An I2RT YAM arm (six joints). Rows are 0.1 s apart.
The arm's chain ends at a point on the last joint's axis. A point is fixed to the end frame.
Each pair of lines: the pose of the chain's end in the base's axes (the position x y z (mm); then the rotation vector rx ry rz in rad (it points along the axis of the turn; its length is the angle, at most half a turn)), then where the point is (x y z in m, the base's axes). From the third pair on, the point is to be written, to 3 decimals.
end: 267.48 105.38 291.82 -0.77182 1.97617 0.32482
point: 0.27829 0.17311 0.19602
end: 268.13 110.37 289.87 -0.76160 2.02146 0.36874
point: 0.27345 0.17984 0.19485
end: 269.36 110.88 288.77 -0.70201 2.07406 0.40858
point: 0.272 0.183 0.196
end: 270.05 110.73 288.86 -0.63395 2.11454 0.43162
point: 0.272 0.186 0.198
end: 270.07 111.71 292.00 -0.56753 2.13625 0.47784
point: 0.271 0.191 0.205
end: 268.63 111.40 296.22 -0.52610 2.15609 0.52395
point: 0.268 0.194 0.212
